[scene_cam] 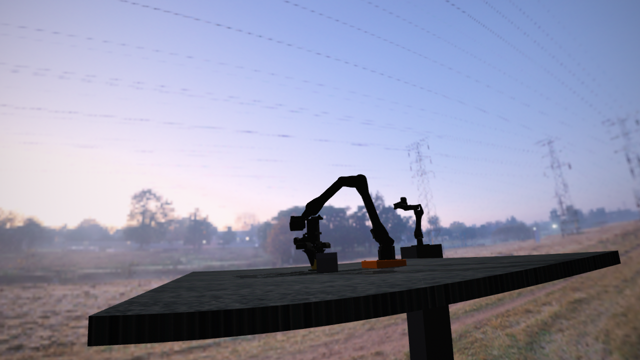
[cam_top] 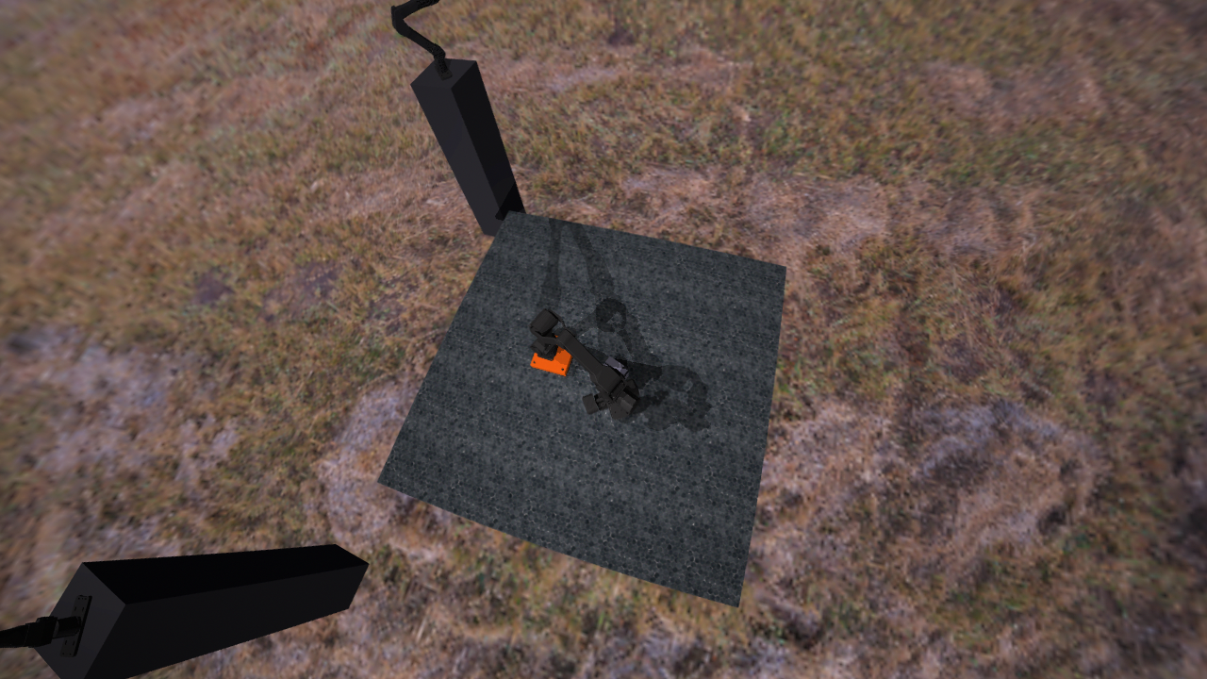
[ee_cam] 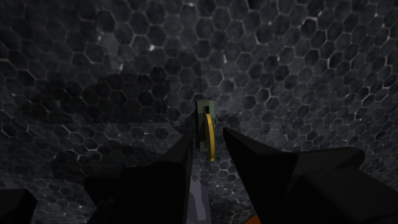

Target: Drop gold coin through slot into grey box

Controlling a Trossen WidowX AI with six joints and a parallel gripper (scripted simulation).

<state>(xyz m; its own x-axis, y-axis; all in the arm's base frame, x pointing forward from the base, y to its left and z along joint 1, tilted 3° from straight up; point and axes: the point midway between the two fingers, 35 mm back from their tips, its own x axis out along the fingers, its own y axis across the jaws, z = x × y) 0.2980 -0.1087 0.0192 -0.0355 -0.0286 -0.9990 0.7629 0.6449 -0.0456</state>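
My gripper tip is now right at the gold coin.
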